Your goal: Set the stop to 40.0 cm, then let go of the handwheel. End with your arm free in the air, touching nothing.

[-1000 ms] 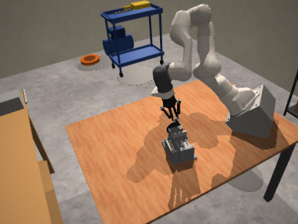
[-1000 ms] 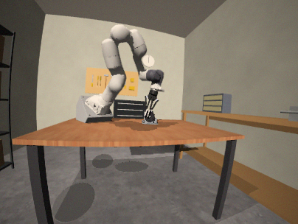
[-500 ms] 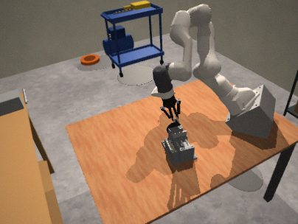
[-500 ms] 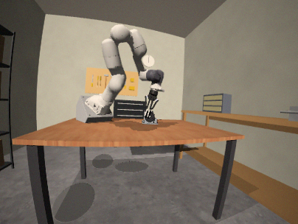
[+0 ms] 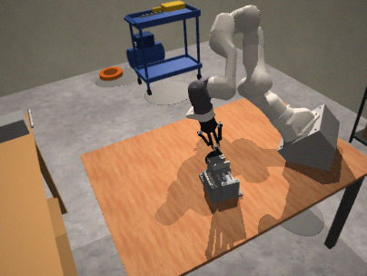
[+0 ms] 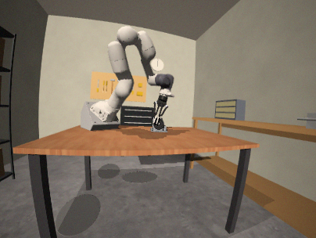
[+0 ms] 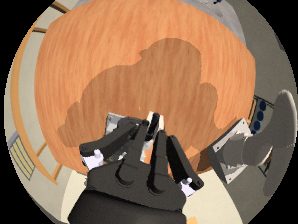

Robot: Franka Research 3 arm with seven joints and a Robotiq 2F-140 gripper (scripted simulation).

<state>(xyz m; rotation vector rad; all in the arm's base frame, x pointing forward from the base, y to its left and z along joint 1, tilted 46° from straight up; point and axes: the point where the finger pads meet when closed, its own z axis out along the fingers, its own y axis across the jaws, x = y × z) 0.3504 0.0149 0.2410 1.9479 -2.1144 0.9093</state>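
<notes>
Right now the handwheel is 10 mm ahead of my hand, 20 mm to the left of it and 20 mm below it.
</notes>
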